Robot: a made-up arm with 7 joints. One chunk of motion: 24 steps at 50 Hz.
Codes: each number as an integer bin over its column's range. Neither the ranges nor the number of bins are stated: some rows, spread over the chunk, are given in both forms.
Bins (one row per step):
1: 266 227 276 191 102 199
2: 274 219 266 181 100 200
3: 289 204 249 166 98 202
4: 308 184 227 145 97 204
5: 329 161 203 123 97 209
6: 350 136 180 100 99 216
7: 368 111 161 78 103 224
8: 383 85 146 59 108 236
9: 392 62 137 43 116 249
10: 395 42 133 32 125 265
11: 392 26 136 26 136 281
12: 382 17 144 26 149 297
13: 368 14 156 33 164 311
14: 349 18 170 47 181 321
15: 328 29 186 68 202 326
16: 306 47 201 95 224 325
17: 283 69 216 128 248 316
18: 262 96 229 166 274 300
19: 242 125 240 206 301 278
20: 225 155 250 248 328 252
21: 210 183 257 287 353 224
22: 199 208 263 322 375 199
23: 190 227 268 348 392 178
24: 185 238 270 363 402 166
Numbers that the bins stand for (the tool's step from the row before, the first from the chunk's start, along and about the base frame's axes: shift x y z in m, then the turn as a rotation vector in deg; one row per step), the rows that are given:
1: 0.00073 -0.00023 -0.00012 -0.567 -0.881 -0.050
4: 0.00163 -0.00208 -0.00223 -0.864 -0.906 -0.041
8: 0.00324 -0.00634 -0.00571 -1.419 -0.850 0.016
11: 0.00344 -0.00888 -0.00614 -1.632 -0.708 0.095
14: 0.00251 -0.00923 -0.00468 -1.496 -0.479 0.165
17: 0.00109 -0.00703 -0.00270 -0.973 -0.138 0.157
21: -0.00048 -0.00212 -0.00094 0.053 0.396 -0.005
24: -0.00102 0.00025 -0.00038 0.544 0.645 -0.108
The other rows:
2: 0.00090 -0.00057 -0.00055 -0.631 -0.891 -0.048
3: 0.00122 -0.00122 -0.00128 -0.728 -0.901 -0.044
5: 0.00208 -0.00307 -0.00326 -1.006 -0.906 -0.032
6: 0.00253 -0.00414 -0.00425 -1.154 -0.896 -0.020
7: 0.00292 -0.00522 -0.00507 -1.296 -0.876 -0.005
9: 0.00344 -0.00733 -0.00610 -1.522 -0.810 0.039
10: 0.00350 -0.00819 -0.00627 -1.593 -0.764 0.067
12: 0.00322 -0.00927 -0.00580 -1.632 -0.642 0.123
13: 0.00292 -0.00940 -0.00528 -1.587 -0.566 0.148
15: 0.00206 -0.00875 -0.00399 -1.361 -0.372 0.174
16: 0.00159 -0.00798 -0.00335 -1.186 -0.260 0.172
18: 0.00064 -0.00587 -0.00214 -0.728 -0.006 0.128
19: 0.00021 -0.00462 -0.00167 -0.470 0.132 0.090
20: -0.00016 -0.00333 -0.00124 -0.198 0.269 0.044
22: -0.00072 -0.00105 -0.00068 0.279 0.508 -0.050
23: -0.00091 -0.00023 -0.00046 0.447 0.595 -0.086

